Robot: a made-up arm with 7 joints.
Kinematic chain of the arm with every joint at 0, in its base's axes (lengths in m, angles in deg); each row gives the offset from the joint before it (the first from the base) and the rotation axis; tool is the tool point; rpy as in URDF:
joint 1: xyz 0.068 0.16 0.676 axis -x
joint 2: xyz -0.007 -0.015 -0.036 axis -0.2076 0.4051 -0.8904
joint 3: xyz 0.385 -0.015 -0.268 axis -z
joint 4: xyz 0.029 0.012 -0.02 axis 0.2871 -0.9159 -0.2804
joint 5: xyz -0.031 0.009 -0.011 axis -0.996 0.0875 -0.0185
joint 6: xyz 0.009 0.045 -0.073 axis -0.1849 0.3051 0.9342
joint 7: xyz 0 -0.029 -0.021 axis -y
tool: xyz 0.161 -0.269 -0.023 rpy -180 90 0
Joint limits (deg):
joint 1: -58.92..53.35
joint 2: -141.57..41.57
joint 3: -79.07..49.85
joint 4: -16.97..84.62
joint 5: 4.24..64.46
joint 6: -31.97..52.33
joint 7: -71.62..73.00
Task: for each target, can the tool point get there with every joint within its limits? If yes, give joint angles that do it. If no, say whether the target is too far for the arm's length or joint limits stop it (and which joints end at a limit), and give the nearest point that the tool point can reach.
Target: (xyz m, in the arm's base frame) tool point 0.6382 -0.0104 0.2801
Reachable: yes | joints -6.67 6.74 -62.85 73.58 13.35 -4.08 42.03
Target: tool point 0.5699 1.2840 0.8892
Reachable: no: too far | nearest point 0.4199 0.9360 0.8232 | short by 0.385 m
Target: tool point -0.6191 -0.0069 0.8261
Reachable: no: joint limits stop it (at a limit: joint 1, joint 2, joint 3, joint 5, joint 6) | nearest point -0.5087 0.1400 0.9262 | short by 0.209 m
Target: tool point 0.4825 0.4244 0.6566
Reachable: yes | joints 9.61 -69.74 -9.52 24.41 41.55 -17.85 30.73
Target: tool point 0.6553 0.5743 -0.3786
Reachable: no: too far | nearest point 0.4799 0.4555 -0.0762 | short by 0.369 m
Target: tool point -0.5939 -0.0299 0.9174
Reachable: no: joint limits stop it (at a limit: joint 1, joint 2, joint 4, joint 5, joint 6) | nearest point -0.4959 0.1189 0.9571 | short by 0.183 m
